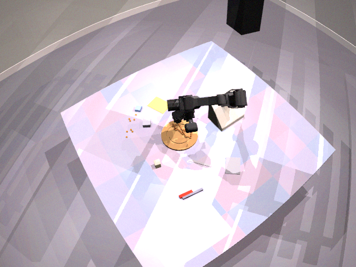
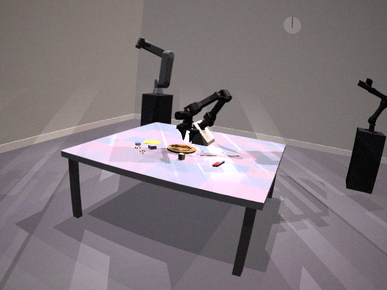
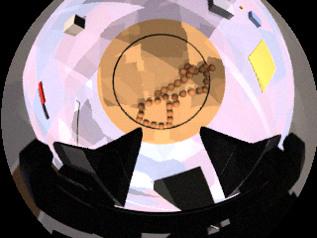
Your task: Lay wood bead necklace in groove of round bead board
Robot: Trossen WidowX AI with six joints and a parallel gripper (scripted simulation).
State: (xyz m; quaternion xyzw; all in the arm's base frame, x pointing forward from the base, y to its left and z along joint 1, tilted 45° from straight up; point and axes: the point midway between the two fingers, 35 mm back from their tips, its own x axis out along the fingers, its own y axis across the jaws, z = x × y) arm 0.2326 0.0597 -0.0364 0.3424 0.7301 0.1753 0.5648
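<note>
My gripper tip is 50 mm short of the round bead board, 40 mm above it and 10 mm to the left of it. The rest, counted from my gripper tip: cream cube: 240 mm ahead, 110 mm to the left, 30 mm below; white block: 180 mm ahead, 160 mm to the right, 40 mm below; thin rod: 200 mm to the left, 50 mm below, 40 mm ahead.
</note>
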